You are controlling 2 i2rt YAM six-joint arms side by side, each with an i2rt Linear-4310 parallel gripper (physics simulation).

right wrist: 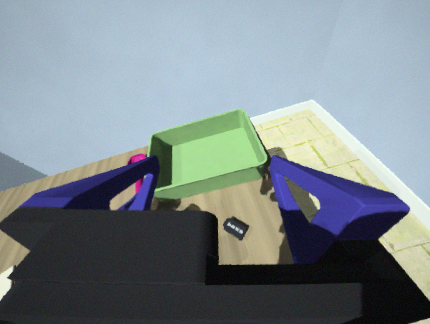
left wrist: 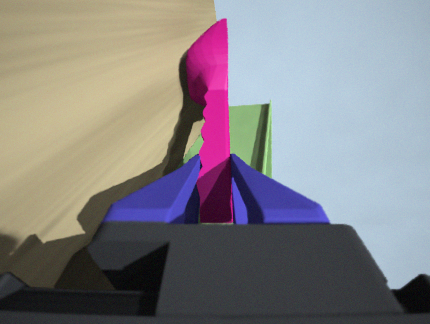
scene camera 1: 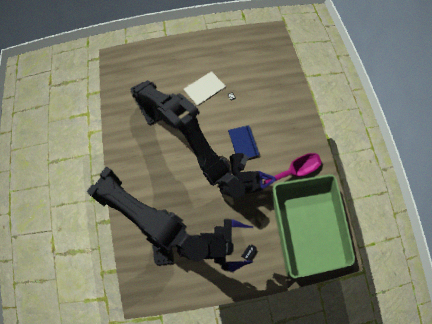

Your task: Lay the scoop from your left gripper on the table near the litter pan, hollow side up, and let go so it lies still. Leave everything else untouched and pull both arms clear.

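Places are measured from the left arm's base along level axes (x ahead, y left, z up), in metres.
Pixels of known places: left gripper, between the fingertips: [left wrist: 215, 161] [scene camera 1: 274, 179]; right gripper, between the fingertips: [right wrist: 214, 161] [scene camera 1: 252, 244]; left arm's base, origin of its link: [scene camera 1: 146, 103].
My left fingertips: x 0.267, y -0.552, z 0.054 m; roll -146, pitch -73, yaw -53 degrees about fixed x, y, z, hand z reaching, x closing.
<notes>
For each thing: its top centre in the pictures, then the offset to it from my left fingertips. Level surfaces: height alone.
- green litter pan, centre of its top: [left wrist: 269, 228] [right wrist: 199, 145] [scene camera 1: 314, 224] dx +0.029, dy -0.221, dz +0.030 m
- table, height of its surface: dz -0.054 m
- small black block, centre of its top: [right wrist: 233, 227] [scene camera 1: 249, 251] dx -0.208, dy -0.181, dz -0.038 m
- blue book-like item, centre of its top: [scene camera 1: 243, 142] dx -0.011, dy +0.197, dz -0.042 m
- white pad, centre of its top: [scene camera 1: 204, 87] dx -0.021, dy +0.495, dz -0.049 m
- tiny white cube, centre of its top: [scene camera 1: 231, 96] dx +0.057, dy +0.404, dz -0.052 m
The pink scoop [scene camera 1: 306, 165] [left wrist: 217, 120] [right wrist: 136, 160] is held by its handle, its hollow facing up in the scene view, beyond the upper edge of the green litter pan [scene camera 1: 283, 230] [left wrist: 250, 125] [right wrist: 215, 186]. My left gripper [scene camera 1: 272, 180] [left wrist: 215, 161] is shut on the handle. In the left wrist view the scoop's shadow falls close beside its bowl; whether it touches the table [scene camera 1: 250, 55] I cannot tell. My right gripper [scene camera 1: 252, 244] [right wrist: 214, 161] is open and empty, left of the pan in the scene view. Its fingers partly hide the scoop in the right wrist view.
A small black block [scene camera 1: 249, 252] [right wrist: 236, 228] with white marks lies near the right gripper. A blue book-like item [scene camera 1: 243, 141] lies above the left gripper in the scene view. A white pad [scene camera 1: 205, 88] and a tiny white cube [scene camera 1: 231, 96] lie farther up.
</notes>
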